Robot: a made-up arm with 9 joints.
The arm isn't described. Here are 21 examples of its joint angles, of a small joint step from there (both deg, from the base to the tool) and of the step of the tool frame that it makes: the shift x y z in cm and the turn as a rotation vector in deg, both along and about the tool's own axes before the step.
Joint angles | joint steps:
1: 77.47 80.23 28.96 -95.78 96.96 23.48 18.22 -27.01 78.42 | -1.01 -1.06 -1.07 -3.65 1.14 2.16 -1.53 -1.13 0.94
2: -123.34 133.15 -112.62 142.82 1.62 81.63 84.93 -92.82 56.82 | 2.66 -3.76 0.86 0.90 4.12 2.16 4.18 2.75 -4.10
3: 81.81 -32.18 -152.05 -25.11 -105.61 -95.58 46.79 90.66 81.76 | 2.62 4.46 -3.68 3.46 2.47 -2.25 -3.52 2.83 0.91
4: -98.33 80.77 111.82 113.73 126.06 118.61 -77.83 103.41 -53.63 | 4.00 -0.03 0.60 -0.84 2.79 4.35 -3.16 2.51 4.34
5: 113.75 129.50 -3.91 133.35 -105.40 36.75 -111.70 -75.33 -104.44 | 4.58 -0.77 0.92 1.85 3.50 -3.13 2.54 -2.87 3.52
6: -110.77 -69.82 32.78 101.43 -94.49 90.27 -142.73 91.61 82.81 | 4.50 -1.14 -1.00 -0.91 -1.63 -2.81 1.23 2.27 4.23
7: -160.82 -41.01 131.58 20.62 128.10 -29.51 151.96 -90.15 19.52 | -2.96 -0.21 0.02 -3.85 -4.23 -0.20 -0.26 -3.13 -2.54
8: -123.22 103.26 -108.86 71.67 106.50 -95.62 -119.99 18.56 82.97 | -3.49 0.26 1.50 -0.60 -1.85 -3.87 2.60 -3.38 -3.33
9: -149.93 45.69 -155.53 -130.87 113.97 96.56 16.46 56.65 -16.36 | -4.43 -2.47 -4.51 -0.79 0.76 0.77 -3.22 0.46 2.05
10: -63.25 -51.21 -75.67 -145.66 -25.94 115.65 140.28 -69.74 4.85 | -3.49 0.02 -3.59 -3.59 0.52 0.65 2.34 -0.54 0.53
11: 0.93 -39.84 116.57 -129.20 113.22 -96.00 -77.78 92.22 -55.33 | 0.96 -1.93 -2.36 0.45 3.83 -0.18 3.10 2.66 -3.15
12: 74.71 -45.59 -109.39 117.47 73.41 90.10 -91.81 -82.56 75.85 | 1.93 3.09 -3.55 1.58 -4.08 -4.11 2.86 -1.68 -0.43
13: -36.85 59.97 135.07 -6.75 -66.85 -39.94 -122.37 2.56 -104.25 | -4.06 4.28 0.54 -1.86 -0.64 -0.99 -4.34 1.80 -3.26
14: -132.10 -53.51 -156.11 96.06 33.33 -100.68 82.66 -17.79 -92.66 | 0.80 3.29 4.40 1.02 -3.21 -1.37 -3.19 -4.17 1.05
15: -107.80 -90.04 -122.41 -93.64 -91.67 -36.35 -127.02 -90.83 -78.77 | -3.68 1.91 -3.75 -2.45 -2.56 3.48 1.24 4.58 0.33
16: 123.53 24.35 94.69 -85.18 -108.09 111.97 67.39 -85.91 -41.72 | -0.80 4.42 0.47 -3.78 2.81 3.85 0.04 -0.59 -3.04
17: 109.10 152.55 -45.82 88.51 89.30 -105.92 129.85 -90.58 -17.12 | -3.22 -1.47 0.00 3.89 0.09 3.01 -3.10 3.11 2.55
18: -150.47 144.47 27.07 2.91 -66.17 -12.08 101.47 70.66 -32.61 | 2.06 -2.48 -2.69 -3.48 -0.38 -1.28 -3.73 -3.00 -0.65
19: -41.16 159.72 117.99 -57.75 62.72 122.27 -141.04 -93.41 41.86 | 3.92 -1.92 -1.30 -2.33 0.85 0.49 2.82 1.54 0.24
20: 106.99 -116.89 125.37 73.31 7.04 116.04 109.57 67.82 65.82 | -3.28 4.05 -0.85 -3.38 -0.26 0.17 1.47 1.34 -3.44
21: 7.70 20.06 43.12 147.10 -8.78 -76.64 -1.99 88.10 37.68 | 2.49 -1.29 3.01 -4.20 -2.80 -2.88 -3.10 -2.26 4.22
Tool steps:
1: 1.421 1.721 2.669 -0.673 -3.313 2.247
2: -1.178 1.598 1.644 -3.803 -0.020 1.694
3: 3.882 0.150 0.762 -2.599 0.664 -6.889
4: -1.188 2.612 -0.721 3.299 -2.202 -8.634
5: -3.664 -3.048 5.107 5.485 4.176 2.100
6: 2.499 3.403 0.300 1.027 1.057 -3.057
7: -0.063 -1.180 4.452 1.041 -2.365 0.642
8: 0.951 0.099 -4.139 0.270 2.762 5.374
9: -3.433 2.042 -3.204 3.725 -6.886 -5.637
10: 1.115 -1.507 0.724 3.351 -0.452 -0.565
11: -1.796 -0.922 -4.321 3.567 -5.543 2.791
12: -2.660 -2.224 -0.256 6.513 1.477 -1.339
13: -0.592 -1.091 1.264 -2.300 4.656 -0.715
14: 0.350 -0.699 2.726 -6.119 5.913 5.967
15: -0.847 5.707 -2.329 -3.287 0.759 -4.717
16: -4.204 1.793 -3.173 -3.035 -5.230 2.970
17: 0.627 0.765 0.653 -1.372 4.099 -0.554
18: -2.400 1.344 3.094 -5.014 -3.998 0.472
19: 1.734 -1.510 -0.193 2.295 4.767 2.163
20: -0.825 -0.917 -2.494 0.931 -3.477 5.207
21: 3.177 7.946 3.391 -1.915 -2.113 0.362
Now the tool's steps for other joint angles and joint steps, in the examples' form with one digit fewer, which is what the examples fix.
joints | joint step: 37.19 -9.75 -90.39 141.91 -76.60 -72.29 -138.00 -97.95 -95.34 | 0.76 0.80 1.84 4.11 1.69 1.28 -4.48 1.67 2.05
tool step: -1.81 -1.79 -0.09 2.35 1.65 -1.33
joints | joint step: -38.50 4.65 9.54 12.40 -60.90 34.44 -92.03 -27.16 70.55 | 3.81 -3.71 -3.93 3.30 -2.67 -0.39 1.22 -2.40 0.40
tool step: 5.79 1.87 0.61 7.70 -6.10 3.48
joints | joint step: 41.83 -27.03 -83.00 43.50 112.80 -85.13 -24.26 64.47 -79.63 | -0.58 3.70 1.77 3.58 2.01 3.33 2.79 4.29 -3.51
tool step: 5.52 -3.46 3.32 6.18 4.63 3.42
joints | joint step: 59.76 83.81 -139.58 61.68 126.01 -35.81 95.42 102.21 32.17 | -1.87 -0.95 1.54 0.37 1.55 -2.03 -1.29 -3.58 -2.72
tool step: -2.70 0.90 3.31 -3.63 -5.74 3.42
